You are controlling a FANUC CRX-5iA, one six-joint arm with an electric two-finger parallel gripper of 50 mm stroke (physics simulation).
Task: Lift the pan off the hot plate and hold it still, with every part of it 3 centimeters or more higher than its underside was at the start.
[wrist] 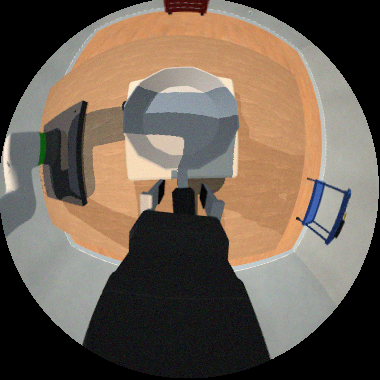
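Pixels of known places: gripper, between the fingertips: (182, 188); arm's base, origin of its link: (51, 147).
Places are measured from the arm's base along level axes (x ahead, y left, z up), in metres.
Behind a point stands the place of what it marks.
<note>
The grey pan (165, 125) {x 0.511, y -0.053, z 0.047 m} rests on the cream square hot plate (142, 167) {x 0.459, y -0.131, z 0.036 m}, which shows around it at the corners. The pan's handle points toward the gripper; its black grip (184, 201) {x 0.543, y -0.178, z 0.099 m} lies between the two open fingers, with a gap on each side. My gripper (182, 188) {x 0.540, y -0.155, z 0.107 m} is open, its black finger pads apart and not touching the handle. The rear end of the handle is hidden by the black gripper body. A shadow of the arm falls across the pan.
A black mounting plate (81, 155) {x 0.202, y -0.074, z -0.022 m} with the grey robot arm (22, 175) stands at the left on the wooden table (270, 125) {x 0.808, y -0.004, z -0.026 m}. A blue cart (313, 202) is on the floor at the right. A dark red object (186, 6) is at the top edge.
</note>
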